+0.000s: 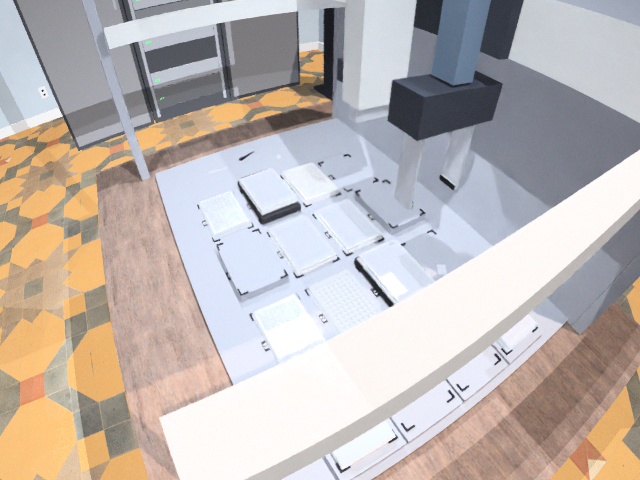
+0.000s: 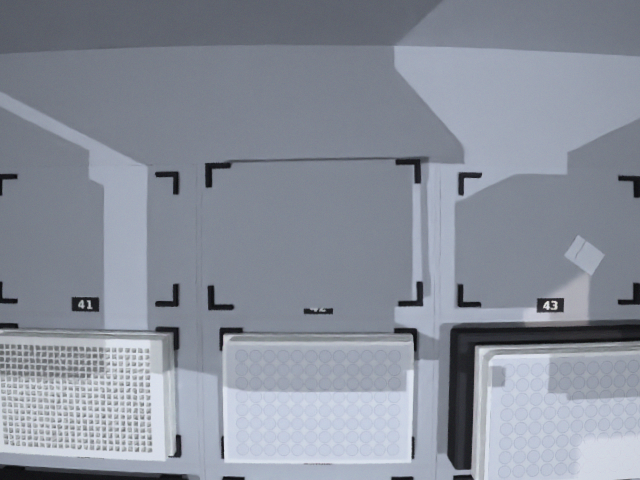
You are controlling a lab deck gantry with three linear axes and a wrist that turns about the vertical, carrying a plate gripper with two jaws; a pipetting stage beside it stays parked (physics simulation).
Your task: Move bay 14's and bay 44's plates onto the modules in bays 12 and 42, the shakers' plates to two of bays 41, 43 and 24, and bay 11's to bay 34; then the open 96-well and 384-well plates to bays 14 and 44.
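Places are measured from the robot's base along level axes (x left, y up, z ahead), in metres.
Pixels of known places: gripper, between the fingertips: (image 1: 426,192); robot's base, origin of its link: (image 1: 198,206).
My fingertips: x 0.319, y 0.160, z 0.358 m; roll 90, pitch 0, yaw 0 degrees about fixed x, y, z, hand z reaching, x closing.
For each thing: its top centre in the pictures, then the offset to it from my fingertips. "spot": a spot on its surface instead.
- bay 42 module, centre of its top: (image 2: 314,234) (image 1: 389,201) dx +0.048, dy -0.138, dz -0.133 m
- bay 12 module, centre of its top: (image 1: 250,258) dx -0.276, dy -0.138, dz -0.130 m
- bay 11, a spot on its surface: (image 1: 223,212) spot: dx -0.277, dy -0.146, dz -0.289 m
- bay 14, a spot on its surface: (image 1: 364,446) spot: dx -0.279, dy -0.132, dz +0.251 m
- bay 44, a spot on its surface: (image 1: 519,333) spot: dx +0.039, dy -0.131, dz +0.252 m
- shaker, centre of its top: (image 1: 266,187) dx -0.168, dy -0.129, dz -0.298 m
- lidded plate, centre of its top: (image 2: 584,418) (image 1: 397,269) dx -0.064, dy -0.124, dz +0.033 m
- open 384-well plate, centre of its top: (image 2: 73,398) (image 1: 309,180) dx -0.062, dy -0.146, dz -0.294 m
- open 96-well plate, centre of its top: (image 1: 347,302) dx -0.169, dy -0.146, dz +0.034 m
- mid-deck, centre of its top: (image 2: 318,403) (image 1: 347,222) dx -0.062, dy -0.146, dz -0.130 m
- left edge, a spot on its surface: (image 1: 286,317) spot: dx -0.271, dy -0.146, dz +0.010 m
- small pale square, a spot on its surface: (image 2: 584,255) (image 1: 441,269) spot: dx +0.034, dy -0.159, dz +0.059 m
- dark slim object, centre of its top: (image 1: 246,154) dx -0.146, dy -0.153, dz -0.492 m
My gripper (image 1: 427,193) is open and empty, its jaws wide apart above the deck by bay 42. The bay 42 module (image 1: 385,202) (image 2: 310,232) is bare, as is the bay 12 module (image 1: 251,260). Plates lie in bay 11 (image 1: 223,212), bay 14 (image 1: 364,446) and bay 44 (image 1: 519,333). One shaker (image 1: 279,212) carries a plate (image 1: 267,189); the other shaker (image 1: 366,274) (image 2: 460,397) carries a lidded plate (image 1: 382,258) (image 2: 537,439). The open 384-well plate (image 1: 310,181) (image 2: 77,397) is before bay 41; the open 96-well plate (image 1: 343,299) is left of the second shaker.
Lidded plates stand mid-deck (image 1: 347,225) (image 2: 317,413), beside it (image 1: 302,245), and near the left edge (image 1: 286,317). A small pale square (image 1: 440,269) (image 2: 584,255) lies in bay 43. A dark slim object (image 1: 246,155) lies at the back. A pale beam (image 1: 413,330) hides part of the deck.
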